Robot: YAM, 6 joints.
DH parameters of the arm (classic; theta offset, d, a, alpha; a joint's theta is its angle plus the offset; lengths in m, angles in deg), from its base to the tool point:
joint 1: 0 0.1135 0.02 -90
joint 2: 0 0 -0.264 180
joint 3: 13.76 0 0.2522 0
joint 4: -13.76 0 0.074 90
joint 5: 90 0 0 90
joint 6: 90 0.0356 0 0
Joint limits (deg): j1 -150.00..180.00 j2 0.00..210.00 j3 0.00..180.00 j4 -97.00..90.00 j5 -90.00..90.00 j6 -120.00..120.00
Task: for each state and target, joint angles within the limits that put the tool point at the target. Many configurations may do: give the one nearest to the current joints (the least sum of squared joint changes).
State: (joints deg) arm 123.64 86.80 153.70 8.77 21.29 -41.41
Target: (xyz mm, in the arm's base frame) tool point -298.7 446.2 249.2
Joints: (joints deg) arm 125.20 129.60 110.58 -5.58 21.61 -41.41
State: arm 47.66 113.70 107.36 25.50 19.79 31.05
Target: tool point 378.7 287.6 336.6
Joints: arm 38.78 111.66 91.95 21.80 21.47 31.05
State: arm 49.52 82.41 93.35 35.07 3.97 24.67
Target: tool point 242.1 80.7 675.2
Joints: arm 19.20 98.73 137.04 30.19 5.50 24.67
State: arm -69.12 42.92 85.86 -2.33 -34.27 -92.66
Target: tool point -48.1 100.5 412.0
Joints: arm -52.90 0.00 65.61 -35.78 -38.70 -92.66
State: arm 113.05 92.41 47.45 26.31 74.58 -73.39
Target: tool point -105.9 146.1 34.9
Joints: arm 136.73 108.44 16.19 18.22 71.67 -73.39
